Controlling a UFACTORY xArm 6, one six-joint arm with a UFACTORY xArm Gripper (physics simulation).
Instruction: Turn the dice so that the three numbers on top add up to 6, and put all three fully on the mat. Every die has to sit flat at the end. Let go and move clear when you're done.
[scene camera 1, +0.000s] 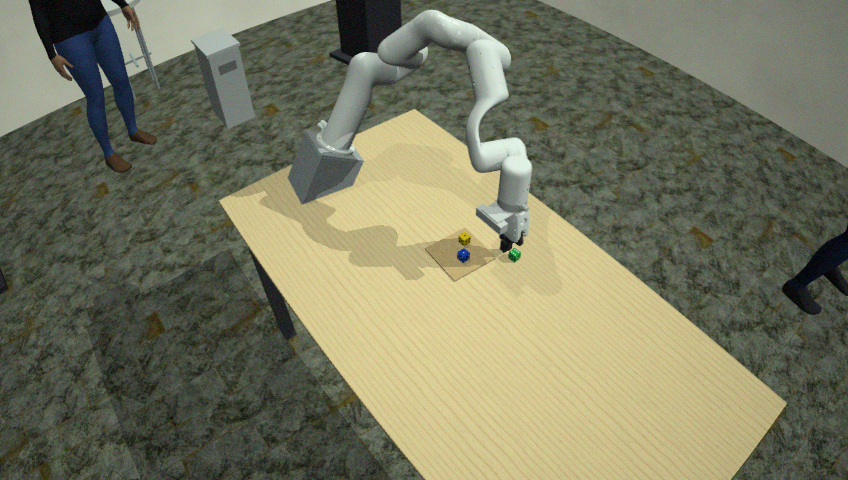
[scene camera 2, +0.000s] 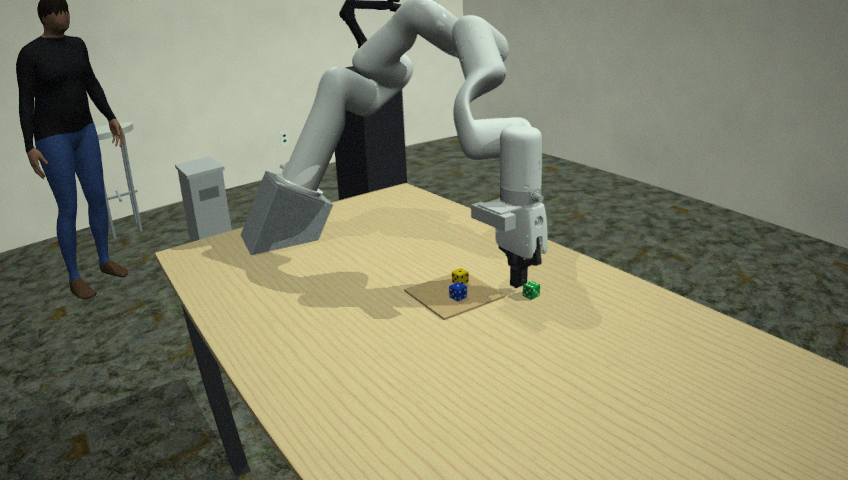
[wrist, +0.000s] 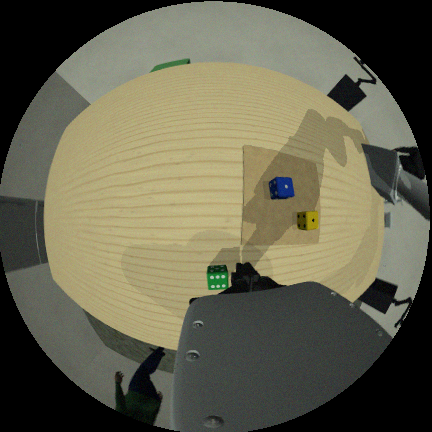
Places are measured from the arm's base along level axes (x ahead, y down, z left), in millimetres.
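Pixels of known places: gripper, fingertip midpoint: (scene camera 1: 505, 249) (scene camera 2: 518, 284) (wrist: 241, 272); arm's base at its link origin: (scene camera 1: 334, 144) (scene camera 2: 298, 186).
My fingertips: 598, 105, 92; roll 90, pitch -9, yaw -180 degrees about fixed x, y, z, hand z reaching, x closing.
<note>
For each thing: its top centre in the pictures, then the offset to it from my fingertips, as dx, dy, dz. Level surfaces: height alone.
- blue die at its top centre: (wrist: 285, 185) (scene camera 2: 457, 285) (scene camera 1: 463, 252) -69, -15, -97
- yellow die at its top centre: (wrist: 312, 219) (scene camera 2: 460, 271) (scene camera 1: 464, 235) -107, -15, -49
- brown square mat at its top centre: (wrist: 288, 195) (scene camera 2: 454, 292) (scene camera 1: 460, 252) -89, +10, -88
- green die at its top centre: (wrist: 217, 281) (scene camera 2: 531, 284) (scene camera 1: 515, 252) +31, -11, +0
- wooden table at its surface level: dy +14
A blue die (scene camera 1: 463, 255) (scene camera 2: 457, 292) (wrist: 281, 188) and a yellow die (scene camera 1: 464, 239) (scene camera 2: 460, 276) (wrist: 307, 220) sit flat on the brown square mat (scene camera 1: 440, 252) (scene camera 2: 443, 311) (wrist: 255, 160); in the wrist view each shows one pip on top. A green die (scene camera 1: 514, 255) (scene camera 2: 531, 290) (wrist: 217, 277) sits flat on the table, off the mat near its corner; six pips show on its upper face in the wrist view. My gripper (scene camera 1: 505, 247) (scene camera 2: 518, 284) (wrist: 241, 272) is shut and empty. Its fingertips are low, beside the green die and near the mat's corner. Whether they touch the die is unclear.
The wooden table (scene camera 1: 535, 356) (scene camera 2: 476, 386) (wrist: 150, 175) bears the mat and the arm's grey base block (scene camera 1: 324, 169) (scene camera 2: 285, 217). The table's long far edge runs behind the gripper. The arm's shadow falls across the mat and the table around the green die.
</note>
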